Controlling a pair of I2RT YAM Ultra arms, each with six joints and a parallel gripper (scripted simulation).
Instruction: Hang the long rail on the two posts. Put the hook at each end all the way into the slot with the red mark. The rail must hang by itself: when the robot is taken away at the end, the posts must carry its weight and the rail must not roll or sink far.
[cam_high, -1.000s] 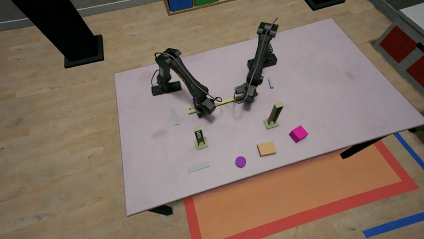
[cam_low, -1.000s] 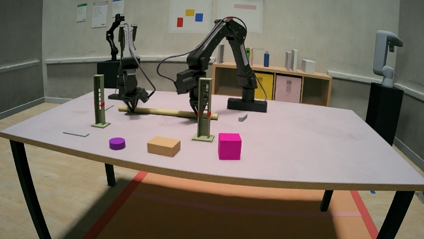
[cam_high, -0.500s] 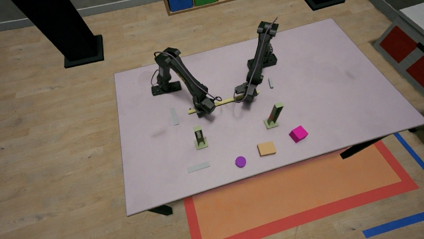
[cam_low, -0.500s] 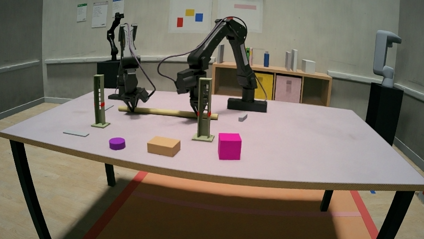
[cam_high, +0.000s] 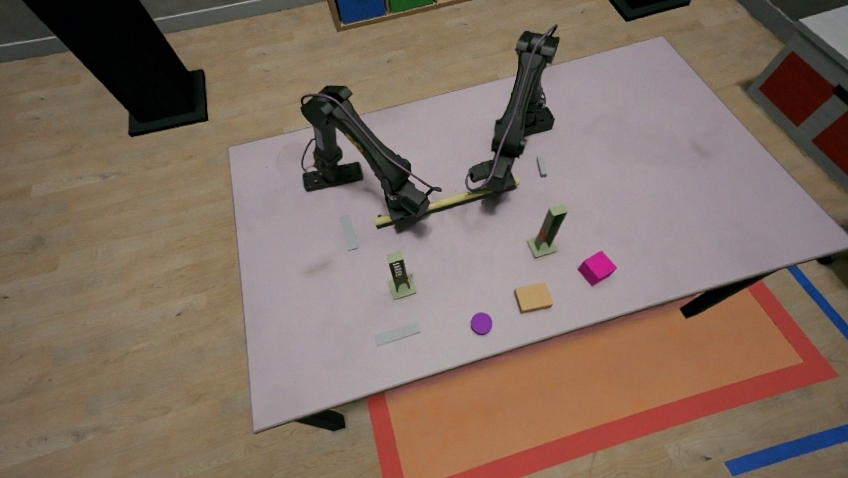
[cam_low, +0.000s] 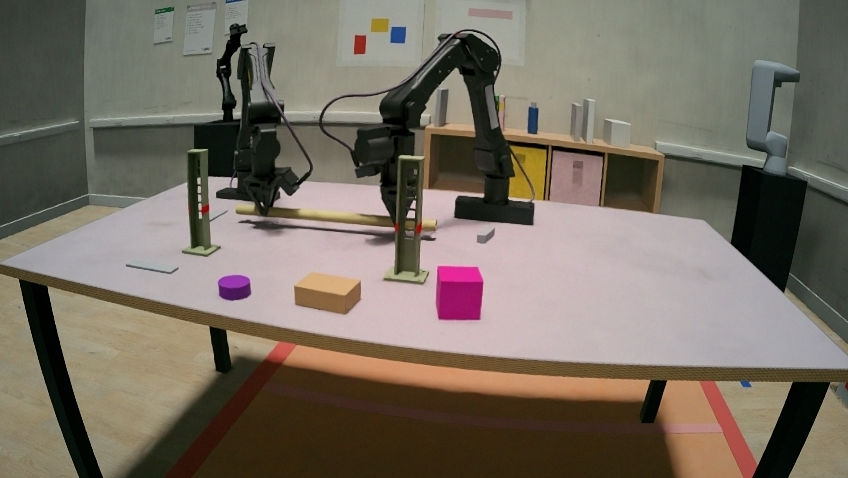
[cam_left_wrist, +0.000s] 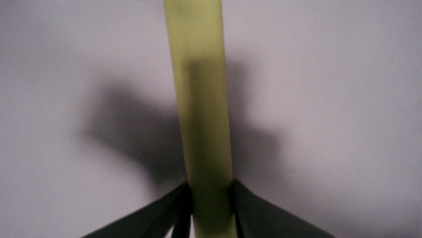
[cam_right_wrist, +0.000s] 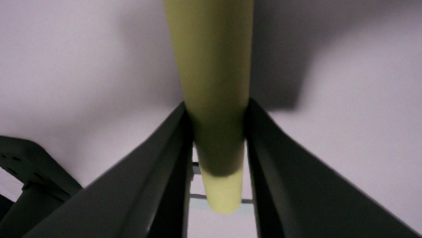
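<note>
Now: the long yellow rail 1 cm behind my left hand, 16 cm to the right of it and 1 cm below it. The rest, counted from my left hand: magenta cube (35 cm ahead, 17 cm to the left); then purple disc (41 cm ahead, 19 cm to the right, 2 cm below); then orange block (38 cm ahead, 3 cm to the right, 2 cm below).
The long yellow rail is 16 cm to the left of my right hand, 2 cm behind it and 1 cm below it. Round my right hand: magenta cube (50 cm to the left, 35 cm ahead); purple disc (40 cm ahead, 13 cm to the left, 2 cm below); orange block (37 cm ahead, 29 cm to the left, 2 cm below).
</note>
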